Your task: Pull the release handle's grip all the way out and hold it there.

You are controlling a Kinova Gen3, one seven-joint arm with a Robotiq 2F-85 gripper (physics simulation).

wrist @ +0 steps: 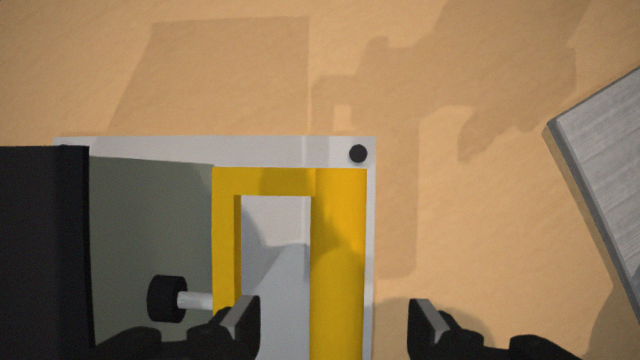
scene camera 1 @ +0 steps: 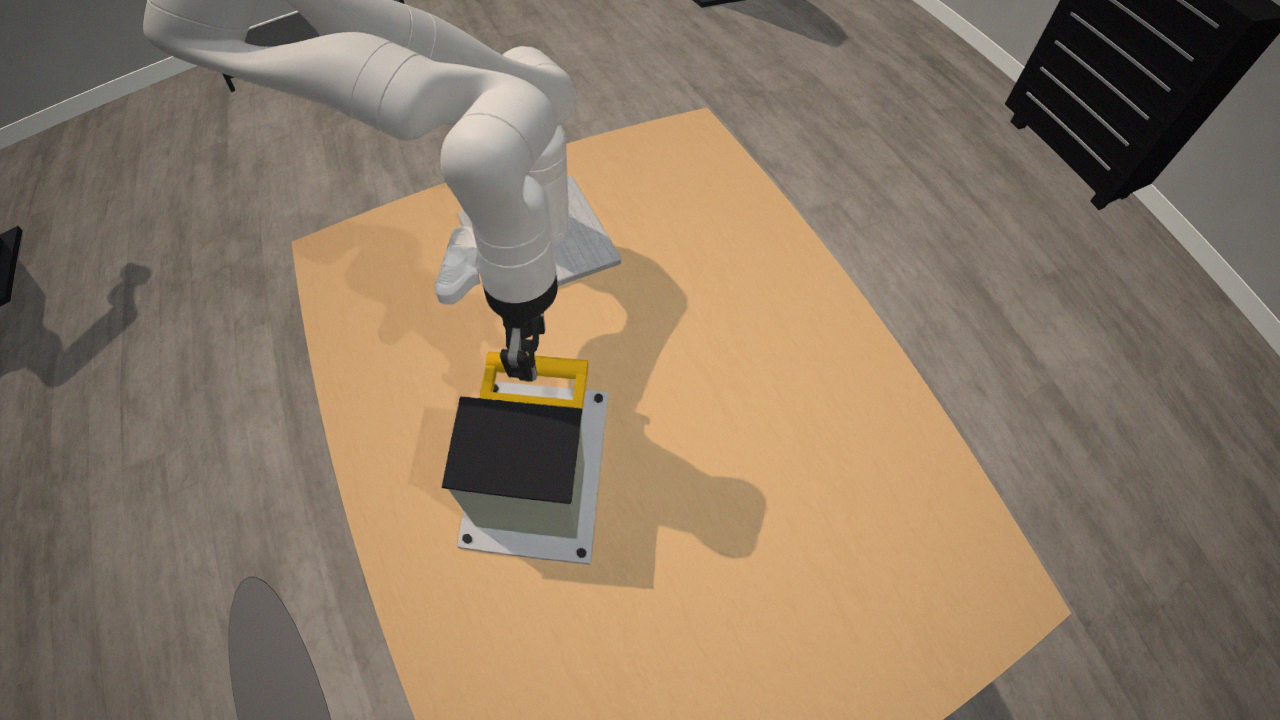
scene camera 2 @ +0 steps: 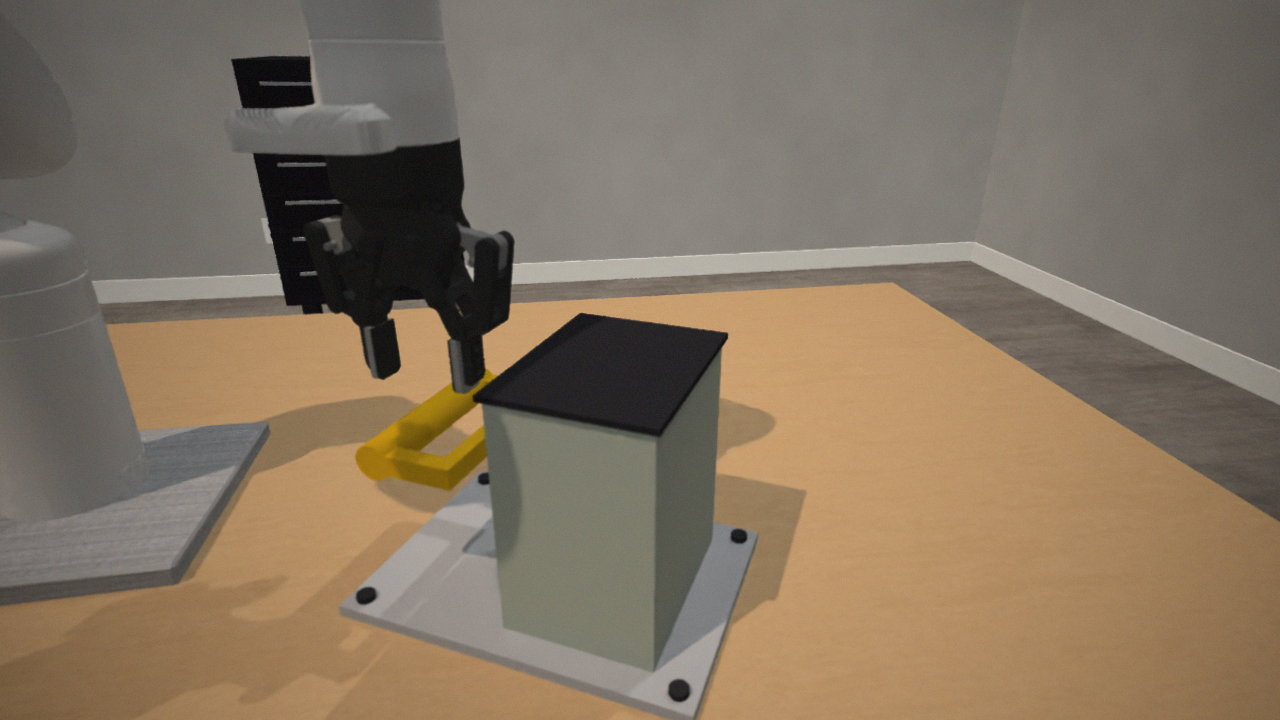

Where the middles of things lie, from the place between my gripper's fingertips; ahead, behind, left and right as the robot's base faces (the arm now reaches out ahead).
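Light grey base plate [scene camera 2: 442, 587]: my gripper now 80 mm short of it, 50 mm to the left of it, 130 mm above it.
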